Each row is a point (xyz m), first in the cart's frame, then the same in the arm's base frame.
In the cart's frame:
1: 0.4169 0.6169 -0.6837
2: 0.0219 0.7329 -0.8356
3: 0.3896 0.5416 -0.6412
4: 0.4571 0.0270 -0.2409
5: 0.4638 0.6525 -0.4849
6: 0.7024 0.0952 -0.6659
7: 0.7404 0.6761 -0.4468
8: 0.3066 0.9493 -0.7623
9: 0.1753 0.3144 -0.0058
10: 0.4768 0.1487 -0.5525
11: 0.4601 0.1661 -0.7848
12: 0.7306 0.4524 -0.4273
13: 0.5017 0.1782 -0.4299
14: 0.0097 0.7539 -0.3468
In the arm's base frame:
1: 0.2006 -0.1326 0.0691
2: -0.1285 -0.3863 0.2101
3: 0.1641 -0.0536 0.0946
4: 0.1189 0.5997 0.1210
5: 0.1795 -0.0282 -0.1088
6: 0.4853 0.3284 0.3150
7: 0.4279 0.0270 -0.2261
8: 0.1087 -0.4551 -0.0587
9: -0.2346 0.4751 -0.1561
10: 0.2333 0.3173 0.2604
11: 0.2917 0.1571 0.4200
12: 0.4211 0.2083 -0.0934
13: 0.2161 0.3751 0.1469
14: -0.2984 -0.1017 -0.1501

